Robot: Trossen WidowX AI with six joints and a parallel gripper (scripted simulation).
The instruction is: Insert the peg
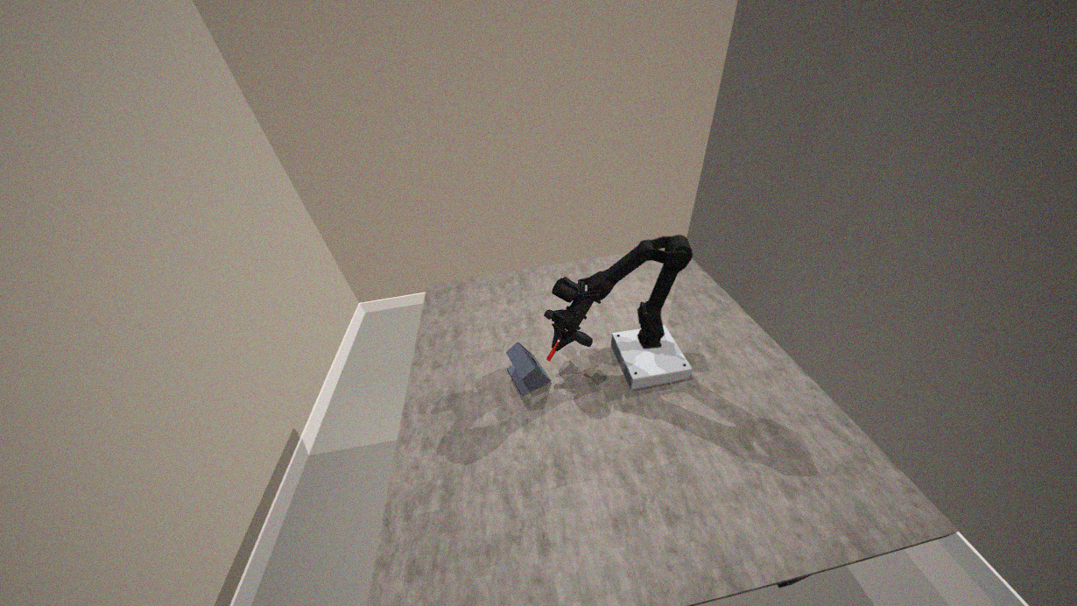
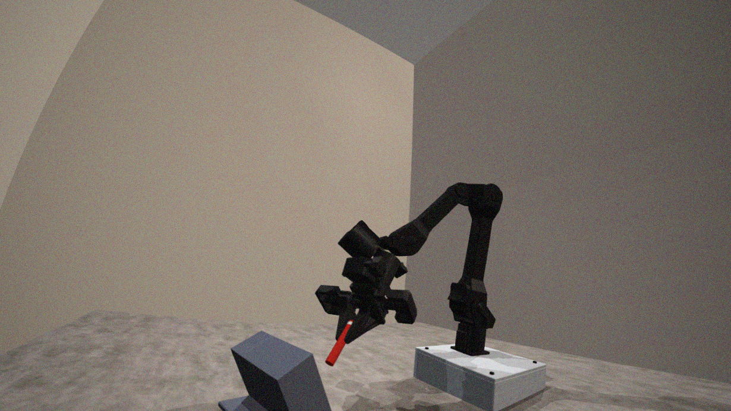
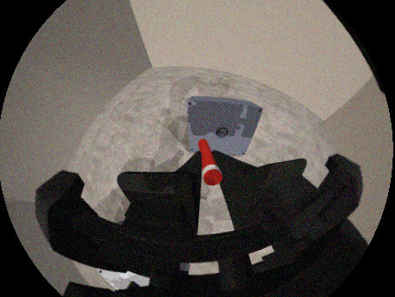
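Now: the blue-grey sloped panel 90 mm ahead of my gripper tip, 60 mm below it and 10 mm to the left of it. Also, from my gripper tip: red peg 10 mm to the right, 10 mm behind, 10 mm above.
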